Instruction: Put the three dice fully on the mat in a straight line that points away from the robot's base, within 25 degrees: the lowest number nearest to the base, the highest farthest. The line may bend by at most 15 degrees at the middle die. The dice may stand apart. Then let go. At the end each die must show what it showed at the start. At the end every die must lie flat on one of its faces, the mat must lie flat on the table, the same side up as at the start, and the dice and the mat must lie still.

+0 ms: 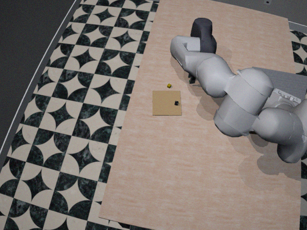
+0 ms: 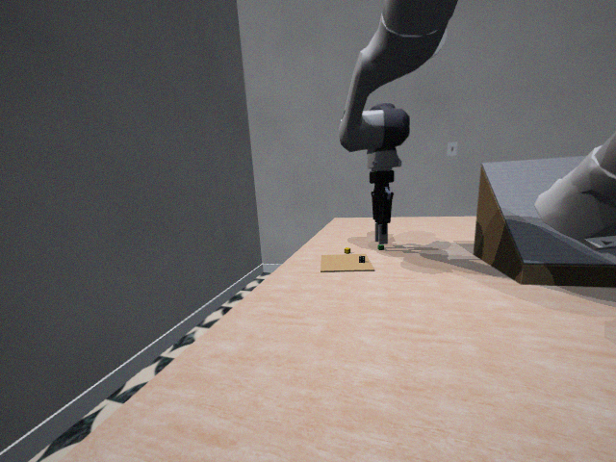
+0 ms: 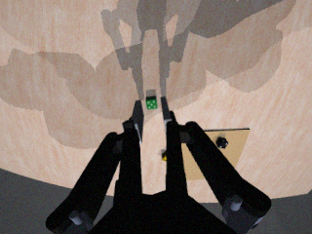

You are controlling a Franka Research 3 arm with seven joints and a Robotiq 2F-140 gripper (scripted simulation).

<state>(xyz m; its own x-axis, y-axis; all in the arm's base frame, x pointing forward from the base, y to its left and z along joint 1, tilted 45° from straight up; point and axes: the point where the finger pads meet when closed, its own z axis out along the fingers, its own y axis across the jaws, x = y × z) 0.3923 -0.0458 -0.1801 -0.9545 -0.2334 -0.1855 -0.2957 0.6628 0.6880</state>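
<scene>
My hand is 5 cm above the green die. Round my hand: yellow die (11 cm ahead, 5 cm to the left, 5 cm below); tan mat (14 cm to the left, 11 cm ahead, 6 cm below); black die (14 cm to the left, 6 cm ahead, 4 cm below).
</scene>
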